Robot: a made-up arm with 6 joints.
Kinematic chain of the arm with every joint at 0, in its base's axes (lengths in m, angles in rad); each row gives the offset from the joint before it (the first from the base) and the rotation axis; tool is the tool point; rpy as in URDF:
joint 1: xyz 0 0 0.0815 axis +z
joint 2: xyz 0 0 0 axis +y
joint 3: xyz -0.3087 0 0.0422 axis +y
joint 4: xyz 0.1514 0 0.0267 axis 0.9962 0 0.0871
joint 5: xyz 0 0 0 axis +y
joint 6: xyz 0.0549 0 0.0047 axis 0.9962 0 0.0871
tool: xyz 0 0 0 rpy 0 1.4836 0
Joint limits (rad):
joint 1: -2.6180..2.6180
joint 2: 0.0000..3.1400
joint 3: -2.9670..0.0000
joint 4: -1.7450..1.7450
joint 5: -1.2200..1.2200
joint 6: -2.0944..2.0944
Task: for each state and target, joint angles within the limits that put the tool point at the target. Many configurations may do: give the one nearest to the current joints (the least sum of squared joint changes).
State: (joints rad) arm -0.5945 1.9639 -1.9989 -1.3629 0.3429 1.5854
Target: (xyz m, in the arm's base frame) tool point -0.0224 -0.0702 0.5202
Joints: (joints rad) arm -1.2892 1.2044 -1.8798 -1.4014 0.8544 1.5854
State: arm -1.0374 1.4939 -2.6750 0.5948 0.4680 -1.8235
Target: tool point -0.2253 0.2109 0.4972
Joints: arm -0.7248 0.8039 -2.9332 0.5948 0.2779 -1.8235
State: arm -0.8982 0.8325 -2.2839 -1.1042 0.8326 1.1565
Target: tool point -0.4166 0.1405 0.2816
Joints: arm -0.4194 0.1033 -2.4312 -1.1574 0.9570 1.1565
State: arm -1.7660 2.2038 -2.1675 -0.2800 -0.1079 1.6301
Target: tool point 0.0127 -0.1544 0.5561
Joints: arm -1.5050 1.5184 -2.2318 -0.2938 -0.1603 1.6301
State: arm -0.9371 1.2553 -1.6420 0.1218 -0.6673 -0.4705
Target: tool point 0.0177 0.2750 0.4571
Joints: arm -1.6386 0.4663 -1.7859 0.0259 -0.7544 -0.4705
